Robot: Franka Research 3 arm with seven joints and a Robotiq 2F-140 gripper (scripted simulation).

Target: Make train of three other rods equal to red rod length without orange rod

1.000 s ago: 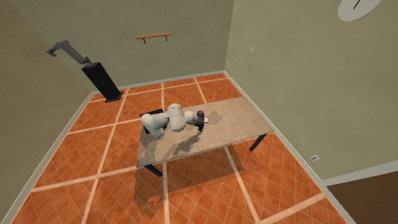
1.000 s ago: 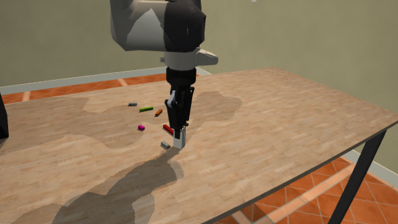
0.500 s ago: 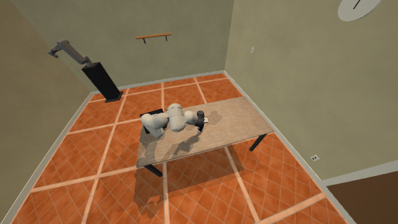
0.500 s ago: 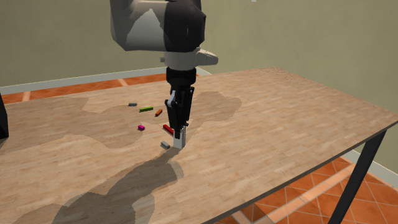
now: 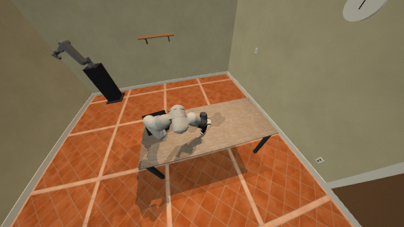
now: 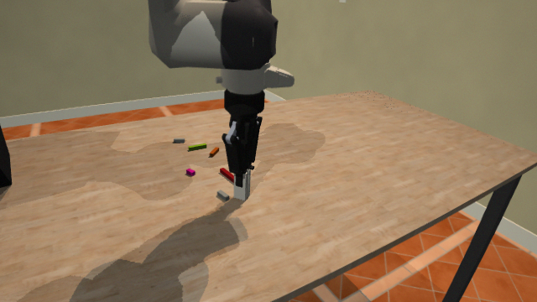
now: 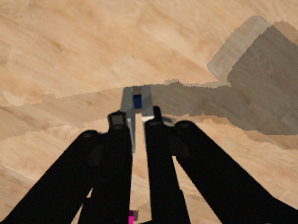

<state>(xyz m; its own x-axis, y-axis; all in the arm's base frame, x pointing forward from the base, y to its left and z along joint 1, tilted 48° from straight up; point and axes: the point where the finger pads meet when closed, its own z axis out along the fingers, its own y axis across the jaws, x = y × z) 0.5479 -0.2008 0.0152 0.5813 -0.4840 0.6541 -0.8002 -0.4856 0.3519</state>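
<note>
The magenta rod is 140 mm to the left of my hand, 70 mm behind it and 30 mm below it. Round my hand: blue rod (30 mm below); orange rod (220 mm to the left, 30 mm below, 30 mm ahead); red rod (90 mm to the left, 30 mm below, 10 mm ahead).
</note>
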